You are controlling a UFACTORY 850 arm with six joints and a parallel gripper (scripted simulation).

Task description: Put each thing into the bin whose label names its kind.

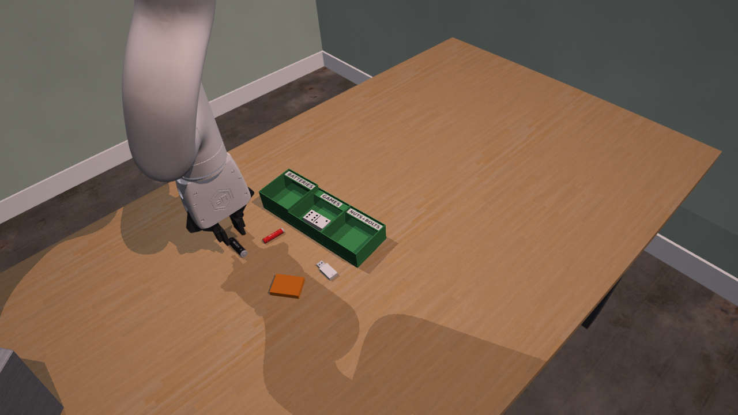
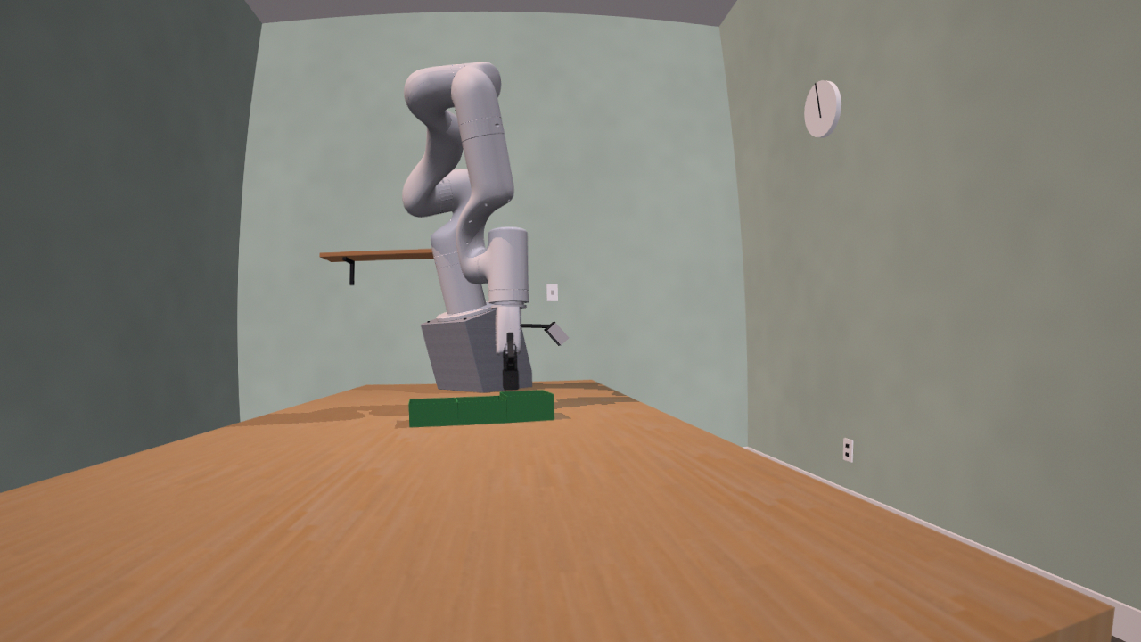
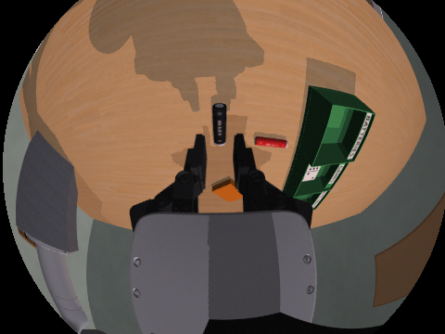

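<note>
My gripper is now 50 mm above the black battery. Round my hand: orange flat block 10 mm ahead, 140 mm to the right, 60 mm below; red battery 60 mm ahead, 30 mm to the right, 60 mm below; green bin row 150 mm ahead, 70 mm to the right, 40 mm below.
</note>
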